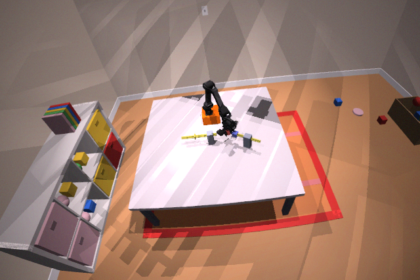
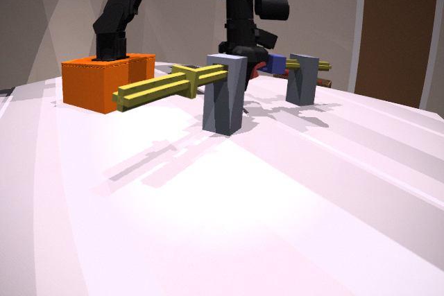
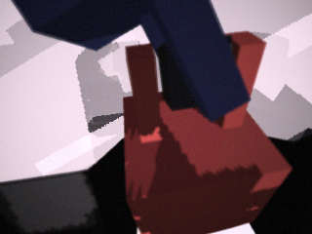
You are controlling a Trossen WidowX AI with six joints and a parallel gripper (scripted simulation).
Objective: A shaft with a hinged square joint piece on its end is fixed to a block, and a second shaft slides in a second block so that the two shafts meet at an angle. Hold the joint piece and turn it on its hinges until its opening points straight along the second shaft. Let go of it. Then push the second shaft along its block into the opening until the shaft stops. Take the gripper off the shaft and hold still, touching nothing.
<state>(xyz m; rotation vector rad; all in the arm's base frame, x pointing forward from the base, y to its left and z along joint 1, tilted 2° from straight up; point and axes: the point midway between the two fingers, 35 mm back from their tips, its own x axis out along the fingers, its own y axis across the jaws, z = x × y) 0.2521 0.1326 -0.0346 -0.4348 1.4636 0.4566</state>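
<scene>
Now: gripper tip 10 mm short of the red joint piece, 10 mm to the right of it and 50 mm below it.
</scene>
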